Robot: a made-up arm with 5 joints.
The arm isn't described. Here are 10 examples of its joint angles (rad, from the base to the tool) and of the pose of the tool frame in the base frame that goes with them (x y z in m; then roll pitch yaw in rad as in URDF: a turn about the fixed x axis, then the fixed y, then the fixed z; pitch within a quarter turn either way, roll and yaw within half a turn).
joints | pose
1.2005 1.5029 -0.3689 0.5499 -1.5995 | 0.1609 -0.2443 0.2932 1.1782 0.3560 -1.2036
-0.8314 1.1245 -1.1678 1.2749 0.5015 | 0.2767 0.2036 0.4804 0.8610 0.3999 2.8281
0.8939 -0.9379 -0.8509 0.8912 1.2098 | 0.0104 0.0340 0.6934 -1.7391 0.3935 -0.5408
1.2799 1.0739 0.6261 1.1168 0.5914 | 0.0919 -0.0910 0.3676 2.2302 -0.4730 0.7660
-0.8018 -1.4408 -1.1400 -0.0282 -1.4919 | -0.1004 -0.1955 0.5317 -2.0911 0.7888 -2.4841
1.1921 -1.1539 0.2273 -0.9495 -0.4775 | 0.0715 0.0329 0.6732 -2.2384 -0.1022 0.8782
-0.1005 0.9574 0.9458 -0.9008 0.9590 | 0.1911 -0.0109 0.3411 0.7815 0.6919 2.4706
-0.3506 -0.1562 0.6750 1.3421 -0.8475 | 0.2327 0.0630 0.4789 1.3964 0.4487 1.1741
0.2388 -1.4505 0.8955 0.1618 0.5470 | 0.1376 -0.0239 0.5766 -0.9574 0.4047 0.8530
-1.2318 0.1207 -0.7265 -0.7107 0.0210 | 0.1364 0.1657 0.7064 -1.7025 -0.2232 2.6954
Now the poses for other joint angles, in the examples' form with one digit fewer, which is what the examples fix.
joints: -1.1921 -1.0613 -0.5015 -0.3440 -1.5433
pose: 0.039 -0.128 0.690 -1.981 0.093 -2.001
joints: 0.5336 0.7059 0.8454 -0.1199 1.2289
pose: 0.167 -0.089 0.364 1.132 0.375 2.278
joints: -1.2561 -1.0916 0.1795 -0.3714 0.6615
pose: 0.103 0.025 0.679 -1.742 -0.056 2.106
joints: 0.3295 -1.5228 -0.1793 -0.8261 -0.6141
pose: -0.076 0.061 0.621 -2.758 0.307 1.802
